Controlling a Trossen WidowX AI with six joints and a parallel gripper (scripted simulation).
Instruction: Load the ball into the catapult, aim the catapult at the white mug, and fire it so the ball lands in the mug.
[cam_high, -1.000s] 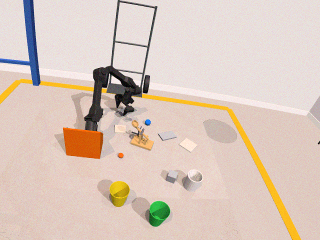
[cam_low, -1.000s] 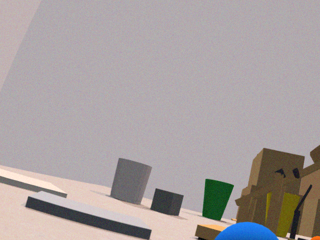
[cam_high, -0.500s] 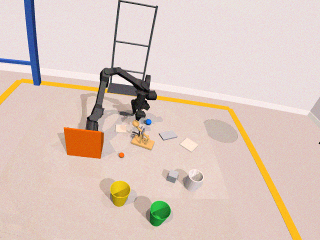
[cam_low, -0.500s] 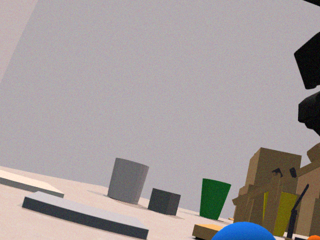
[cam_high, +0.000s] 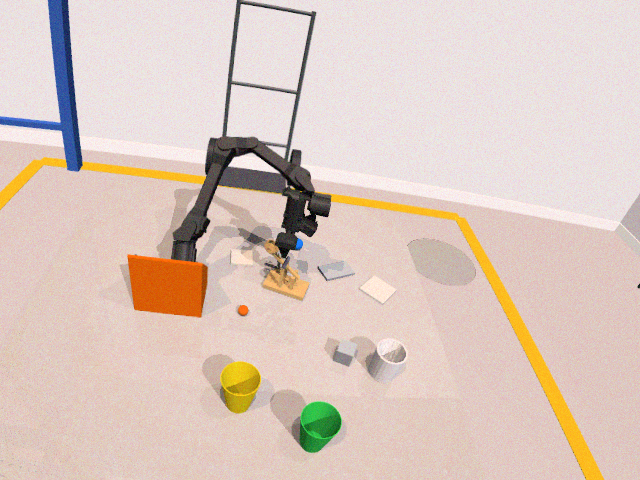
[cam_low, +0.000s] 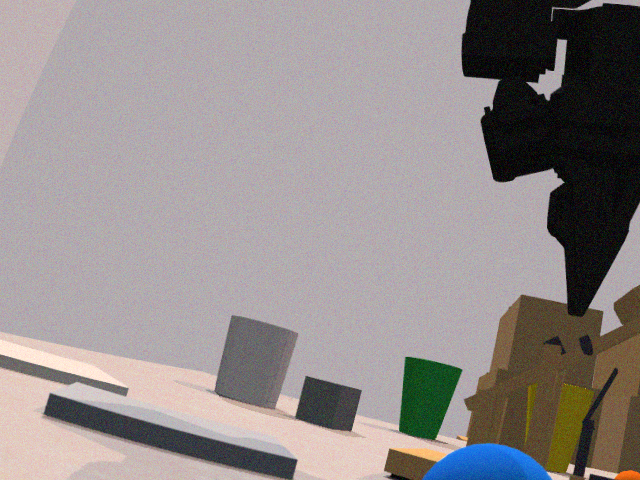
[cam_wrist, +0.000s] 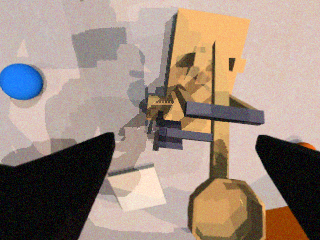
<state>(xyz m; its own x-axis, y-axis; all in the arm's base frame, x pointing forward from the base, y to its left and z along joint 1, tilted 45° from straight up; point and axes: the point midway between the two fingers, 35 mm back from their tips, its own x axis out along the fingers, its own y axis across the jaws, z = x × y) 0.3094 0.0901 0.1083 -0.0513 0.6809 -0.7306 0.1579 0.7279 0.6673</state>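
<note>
Now: gripper tip 1 cm past the wooden catapult, 1 cm to the left of it and 6 cm above it. Also, from my gripper tip: orange ball: 11 cm behind, 18 cm to the right, 12 cm below; then grey cube: 20 cm ahead, 31 cm to the right, 11 cm below; then blue ball: 5 cm ahead, 18 cm to the left, 11 cm below.
</note>
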